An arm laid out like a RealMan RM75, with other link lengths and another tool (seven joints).
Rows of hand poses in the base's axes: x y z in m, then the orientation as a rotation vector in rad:
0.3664 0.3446 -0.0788 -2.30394 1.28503 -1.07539
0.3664 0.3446 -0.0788 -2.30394 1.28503 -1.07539
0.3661 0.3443 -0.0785 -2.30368 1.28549 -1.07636
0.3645 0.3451 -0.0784 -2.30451 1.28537 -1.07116
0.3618 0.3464 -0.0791 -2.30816 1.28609 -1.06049
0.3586 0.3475 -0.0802 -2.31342 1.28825 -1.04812
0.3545 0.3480 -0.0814 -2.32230 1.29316 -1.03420
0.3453 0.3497 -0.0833 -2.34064 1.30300 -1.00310
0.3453 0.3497 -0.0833 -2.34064 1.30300 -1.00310
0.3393 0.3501 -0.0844 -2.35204 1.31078 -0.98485
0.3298 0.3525 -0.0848 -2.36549 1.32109 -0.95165
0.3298 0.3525 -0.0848 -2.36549 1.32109 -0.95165
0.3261 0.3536 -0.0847 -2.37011 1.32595 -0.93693
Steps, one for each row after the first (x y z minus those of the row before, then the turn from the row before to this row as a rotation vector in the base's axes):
0.0000 0.0000 0.0000 0.00000 0.00000 0.00000
-0.0003 -0.0003 0.0003 -0.00042 -0.00041 -0.00056
-0.0016 0.0008 0.0001 0.00247 0.00255 0.00131
-0.0027 0.0013 -0.0007 0.00364 0.00666 0.00206
-0.0032 0.0011 -0.0011 0.00337 0.00873 0.00147
-0.0041 0.0005 -0.0012 0.00148 0.01228 -0.00001
-0.0092 0.0017 -0.0019 0.00415 0.02629 0.00059
0.0000 0.0000 0.0000 0.00000 0.00000 0.00000
-0.0060 0.0004 -0.0011 0.00161 0.01640 -0.00111
-0.0095 0.0024 -0.0004 0.00812 0.02465 0.00013
0.0000 0.0000 0.0000 0.00000 0.00000 0.00000
-0.0037 0.0011 0.0001 0.00440 0.01029 -0.00028

